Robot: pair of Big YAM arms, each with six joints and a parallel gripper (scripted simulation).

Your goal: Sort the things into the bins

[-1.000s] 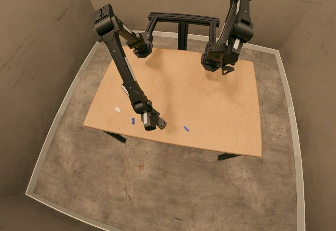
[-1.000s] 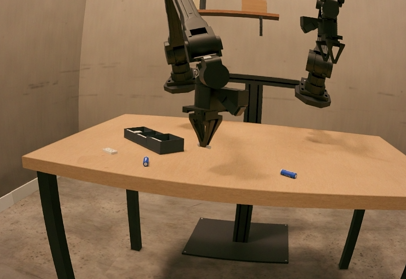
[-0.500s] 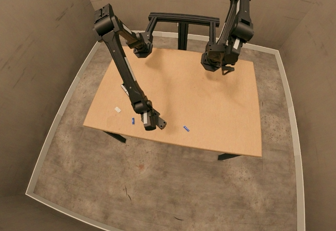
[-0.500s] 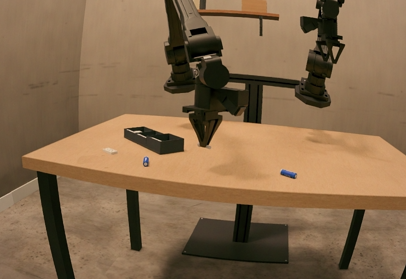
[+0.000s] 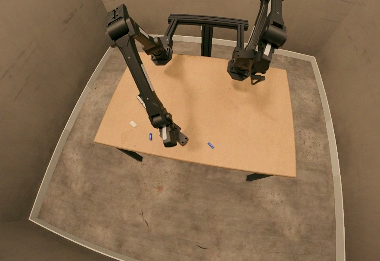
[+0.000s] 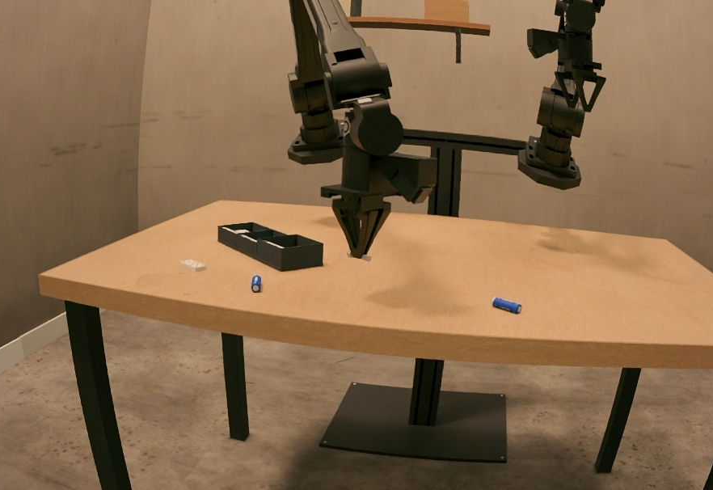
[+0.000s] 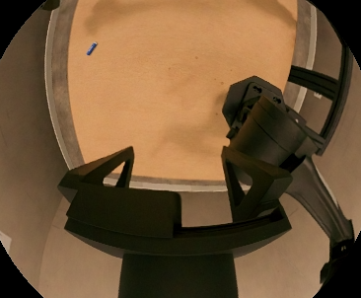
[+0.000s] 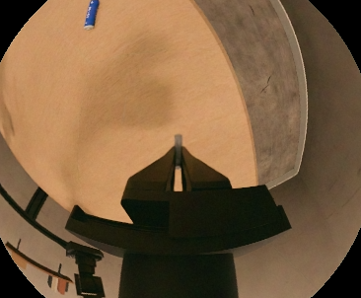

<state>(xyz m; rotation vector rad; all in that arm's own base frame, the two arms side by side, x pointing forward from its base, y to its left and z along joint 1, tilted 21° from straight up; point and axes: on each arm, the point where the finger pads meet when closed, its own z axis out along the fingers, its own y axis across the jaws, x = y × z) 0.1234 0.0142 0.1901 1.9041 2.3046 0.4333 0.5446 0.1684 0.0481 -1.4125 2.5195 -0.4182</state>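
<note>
Now: right hand 23 cm to the left of the black bin tray, 19 cm past it and 5 cm above it. The rest, counted from my right hand: eraser (30 cm to the right, 25 cm behind, 6 cm below); white bolt (right at my right hand); flat white block (30 cm to the right, 6 cm below, 4 cm behind).
</note>
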